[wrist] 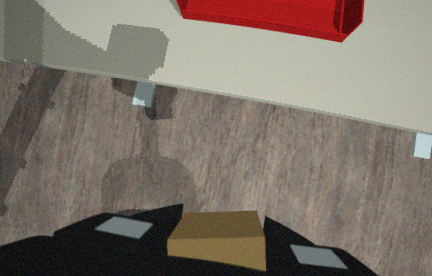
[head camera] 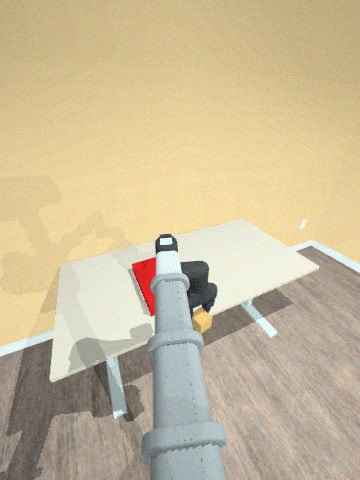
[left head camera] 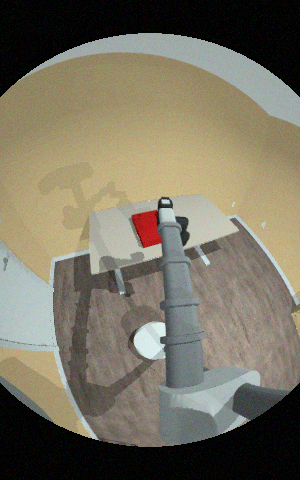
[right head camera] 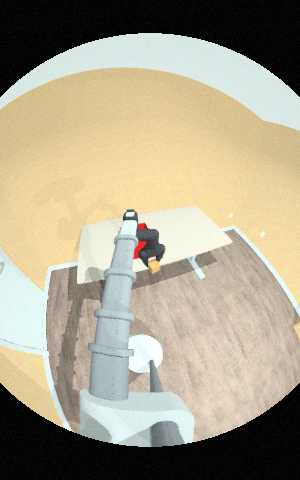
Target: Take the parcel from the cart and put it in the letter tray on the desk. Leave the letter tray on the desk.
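Pixels of known places: gripper, fingertip midpoint: (wrist: 221, 229) (head camera: 196, 318) (right head camera: 151, 264); robot's base, origin of the base link: (left head camera: 153, 339) (right head camera: 141, 352).
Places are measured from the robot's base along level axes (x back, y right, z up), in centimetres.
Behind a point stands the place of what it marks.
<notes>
A yellow-brown parcel (head camera: 202, 320) @(x -49.1, y 9.9, z 95.5 cm) (right head camera: 154, 266) @(x -48.6, y 10.4, z 95.5 cm) (wrist: 217, 245) @(x -53.0, y 8.6, z 95.6 cm) is held between the fingers of my gripper (head camera: 201, 308) (right head camera: 153, 259) @(x -52.8, y 8.8, z 91.8 cm) (wrist: 221, 229) @(x -52.8, y 8.8, z 91.8 cm), which is shut on it. In the head view the parcel appears just off the desk's near edge, in front of the floor. The red letter tray (head camera: 143, 285) @(x -93.9, y -14.6, z 69.5 cm) (left head camera: 145, 230) @(x -91.5, y -7.7, z 69.4 cm) (right head camera: 136, 253) @(x -79.5, y -3.2, z 69.5 cm) (wrist: 270, 17) @(x -78.8, y 2.5, z 69.5 cm) lies on the pale desk (head camera: 250, 255) @(x -112.7, y 57.5, z 69.2 cm) (left head camera: 110, 235) @(x -85.9, y -38.9, z 69.2 cm) (right head camera: 185, 225) @(x -119.2, y 46.7, z 69.2 cm) (wrist: 250, 65) @(x -70.4, y 3.4, z 69.2 cm), farther in than the parcel. My arm hides part of the tray in the head views. The cart does not show in these views.
My extended arm (head camera: 177, 380) @(x -20.8, y -0.1, z 125.6 cm) (left head camera: 182, 320) @(x -11.7, y -0.2, z 125.9 cm) (right head camera: 114, 325) @(x -13.3, y 1.1, z 125.9 cm) reaches over the desk's near edge. Desk legs (head camera: 115, 387) (left head camera: 202, 255) stand below on the wooden floor. The wall is behind the desk. A white round base (left head camera: 149, 341) @(x 0.9, y -5.0, z 18.7 cm) (right head camera: 146, 354) @(x 0.8, y 5.5, z 18.7 cm) shows low down. A door (left head camera: 22, 300) @(x -13.8, y -131.1, z 55.6 cm) is at the left.
</notes>
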